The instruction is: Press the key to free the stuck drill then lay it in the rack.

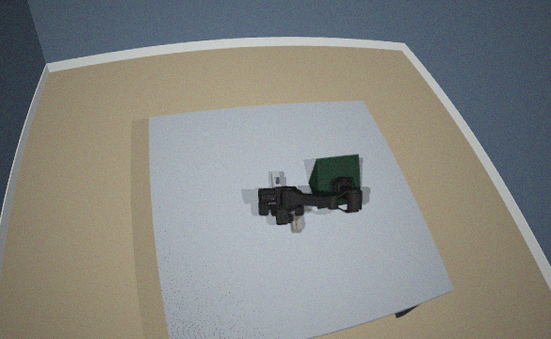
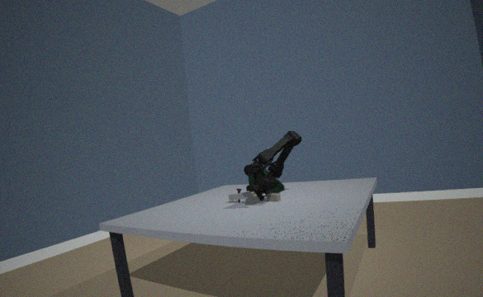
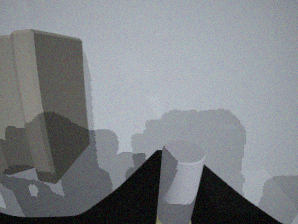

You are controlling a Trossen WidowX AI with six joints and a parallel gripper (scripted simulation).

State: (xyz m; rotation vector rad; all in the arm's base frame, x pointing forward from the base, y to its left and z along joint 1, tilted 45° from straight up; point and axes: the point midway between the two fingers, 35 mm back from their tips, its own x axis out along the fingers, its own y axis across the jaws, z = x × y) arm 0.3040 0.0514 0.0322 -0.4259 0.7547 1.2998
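Right now the rack is 7 cm behind my gripper tip and 5 cm to the left of it. Also, from my gripper tip: block 13 cm to the right, 4 cm behind, 2 cm above; then drill 4 cm to the right, 3 cm above, 1 cm behind; then dark blue key 16 cm to the right, 4 cm behind, 3 cm above.
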